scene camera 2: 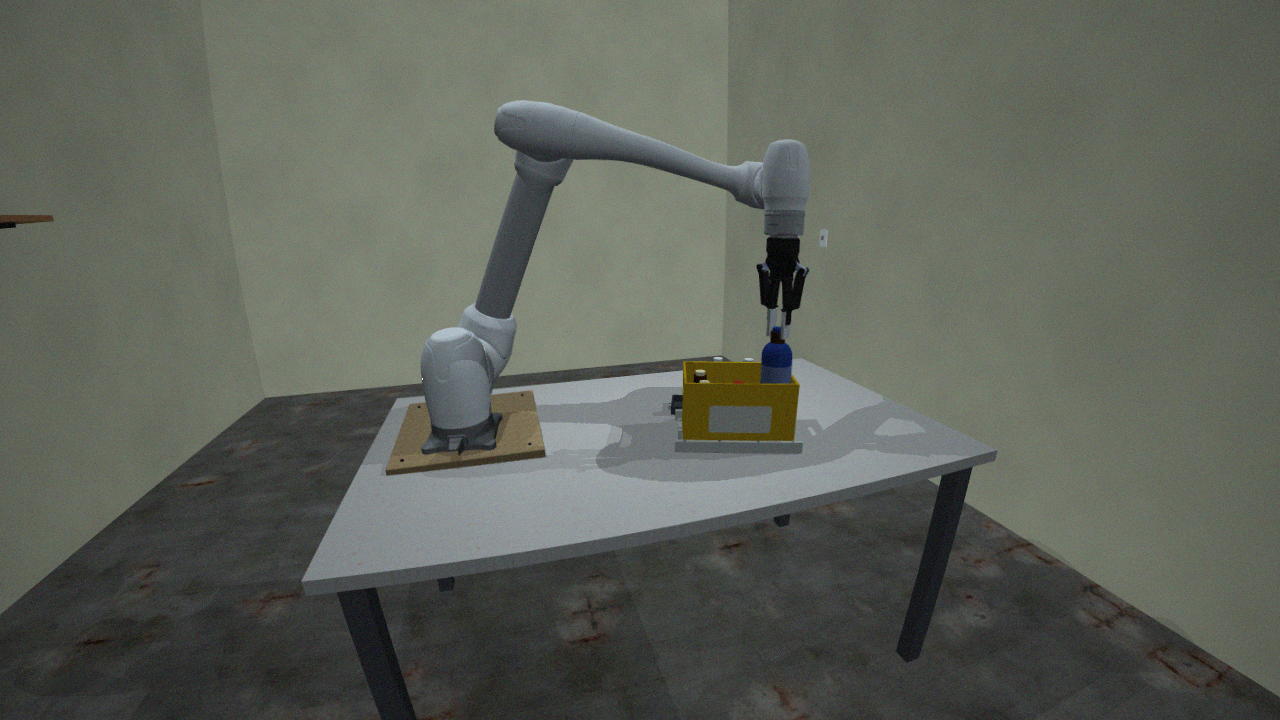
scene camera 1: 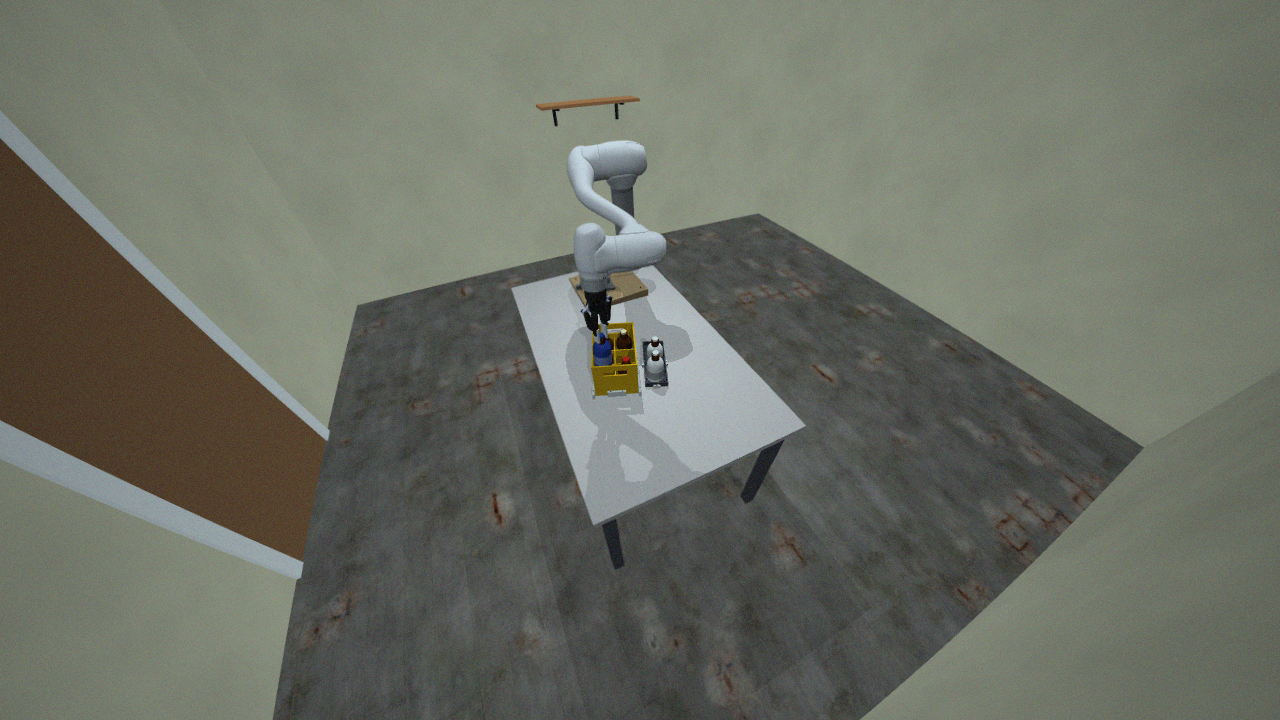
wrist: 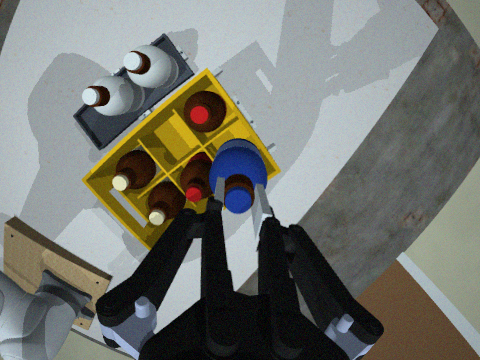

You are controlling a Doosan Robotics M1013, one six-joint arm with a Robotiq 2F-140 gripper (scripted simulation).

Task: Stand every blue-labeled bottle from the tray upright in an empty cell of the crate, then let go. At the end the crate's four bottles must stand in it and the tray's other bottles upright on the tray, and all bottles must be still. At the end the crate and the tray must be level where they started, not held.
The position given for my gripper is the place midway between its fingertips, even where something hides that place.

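From scene camera 1 I get a yellow crate (scene camera 1: 605, 378) and my gripper (scene camera 1: 601, 339). Scene camera 2 lets me see a blue-labeled bottle (scene camera 2: 776, 361), and there my gripper (scene camera 2: 777, 337) is visible too. In the wrist view I find the bottle (wrist: 238, 160), the crate (wrist: 164, 136) and once again my gripper (wrist: 238, 192).
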